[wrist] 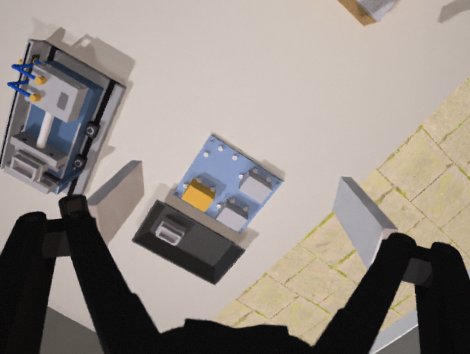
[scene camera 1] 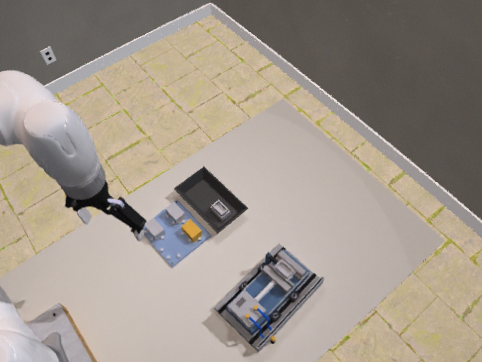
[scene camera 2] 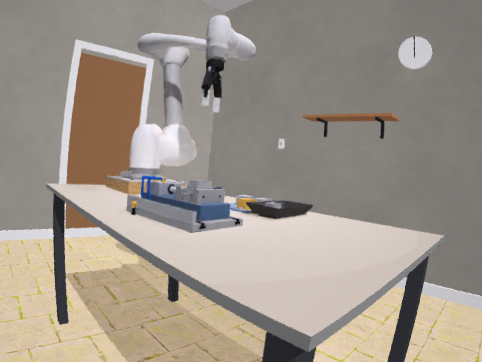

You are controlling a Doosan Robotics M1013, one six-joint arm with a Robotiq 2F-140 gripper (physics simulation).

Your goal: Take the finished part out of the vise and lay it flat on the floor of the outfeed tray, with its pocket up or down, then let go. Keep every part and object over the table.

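A blue vise (scene camera 1: 275, 295) is in sight, and I find the vise in the wrist view (wrist: 61, 136) and in scene camera 2 (scene camera 2: 205, 212) too. As for my gripper (scene camera 1: 114, 228), it is visible to me in scene camera 2 (scene camera 2: 210, 109) and also in the wrist view (wrist: 240, 186).
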